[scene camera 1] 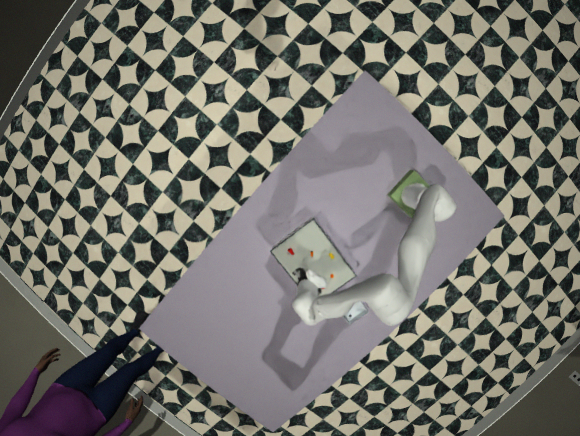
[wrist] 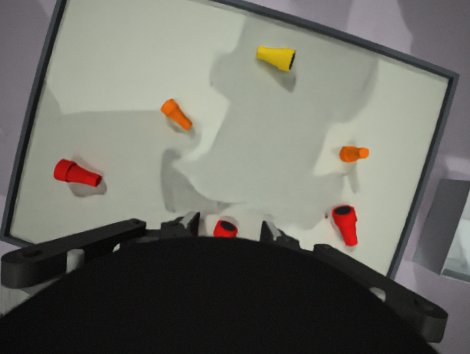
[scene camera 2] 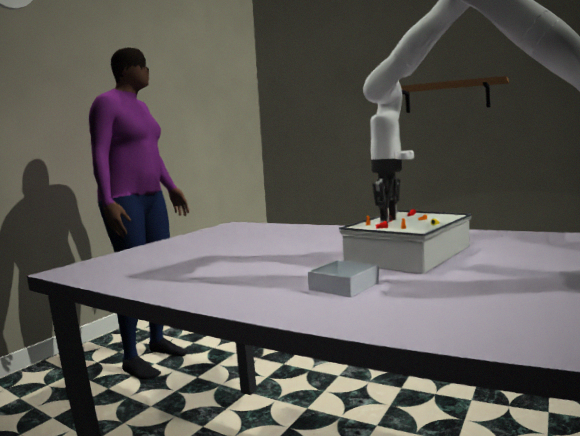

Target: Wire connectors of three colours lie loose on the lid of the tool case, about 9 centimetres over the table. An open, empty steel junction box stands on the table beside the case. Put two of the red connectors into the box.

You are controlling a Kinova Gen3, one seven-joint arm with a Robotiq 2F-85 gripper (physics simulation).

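Places are measured from the arm's base along level axes (x ahead, y left, z up), in centimetres.
Pixels of known places: gripper, between the fingertips: (wrist: 229, 229) (scene camera 2: 388, 221); arm's base, origin of its link: (scene camera 1: 412, 195).
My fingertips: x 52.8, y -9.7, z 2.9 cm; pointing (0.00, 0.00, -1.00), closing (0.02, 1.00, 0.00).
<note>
For each thing: its top centre in the pictures, then the offset to it from my fingertips.
- tool case, centre of its top: (wrist: 221, 164) (scene camera 2: 407, 220) (scene camera 1: 312, 264) dx -4.7, dy -1.1, dz +0.2 cm
- second red connector, centre of its top: (wrist: 69, 175) (scene camera 2: 411, 209) (scene camera 1: 291, 252) dx -2.7, dy -11.2, dz +1.4 cm
- third red connector, centre of its top: (wrist: 354, 230) (scene camera 2: 381, 221) dx -1.3, dy +8.4, dz +1.4 cm
- steel junction box, centre of its top: (scene camera 2: 343, 268) (scene camera 1: 352, 310) dx +0.0, dy +27.9, dz -4.9 cm
- yellow connector, centre of its top: (wrist: 277, 50) (scene camera 2: 435, 218) (scene camera 1: 331, 256) dx -12.5, dy +1.7, dz +1.3 cm
My gripper (scene camera 2: 388, 218) (wrist: 229, 229) is part-open, fingertips low at the lid of the tool case (scene camera 1: 312, 230) (scene camera 2: 382, 251) (wrist: 125, 55). A red connector (wrist: 226, 229) shows between the fingertips, not gripped; its lower part is hidden by the gripper. A second red connector (scene camera 1: 291, 251) (scene camera 2: 411, 212) (wrist: 75, 173) lies at the left in the wrist view. A third red connector (scene camera 2: 382, 225) (wrist: 346, 225) lies right of the fingers, near the lid's edge. The steel junction box (scene camera 1: 356, 312) (scene camera 2: 327, 282) (wrist: 445, 215) stands beside the case; a dark round spot shows inside it.
Orange connectors (scene camera 1: 312, 254) (scene camera 2: 403, 224) (wrist: 176, 114) and a yellow connector (scene camera 1: 331, 255) (scene camera 2: 435, 222) (wrist: 276, 58) lie on the lid, which has a dark raised rim. The arm passes over the box in the overhead view. A person (scene camera 2: 131, 145) stands beyond the table.
</note>
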